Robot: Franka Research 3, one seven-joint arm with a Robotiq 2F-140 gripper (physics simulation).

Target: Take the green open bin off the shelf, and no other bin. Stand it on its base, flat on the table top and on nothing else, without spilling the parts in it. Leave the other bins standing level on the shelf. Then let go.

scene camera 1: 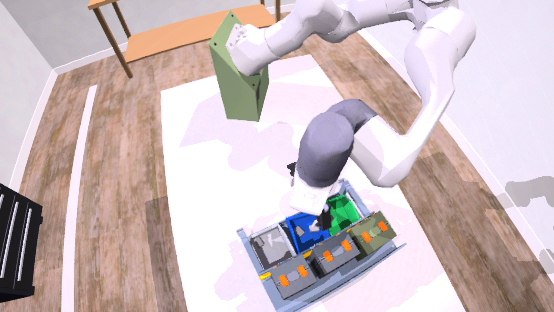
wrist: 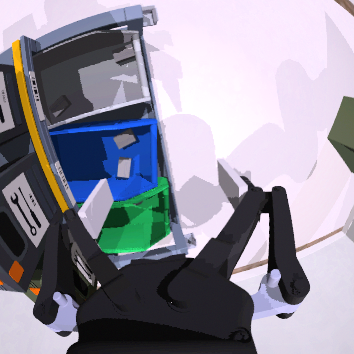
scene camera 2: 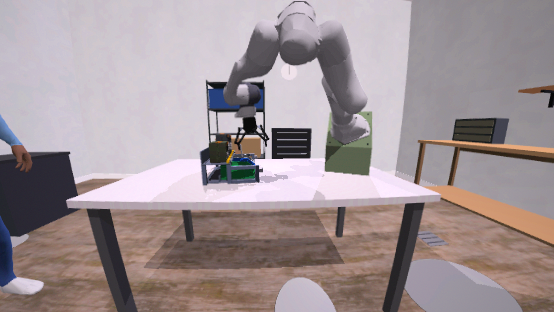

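The green open bin sits in the lower right bay of the blue-grey shelf, beside the blue bin. A grey bin is beyond the blue one. Small grey blocks show in the blue and grey bins; parts in the green bin cannot be made out. My gripper is open and empty, above the shelf's front side. In the wrist view one finger overlaps the green and blue bins and the other is over the table side. The arm hides part of the gripper in scene camera 1.
Two dark grey cases and an olive case stand on the shelf's upper level, behind a yellow strip. A large green pedestal bears the arm at the other end of the white table.
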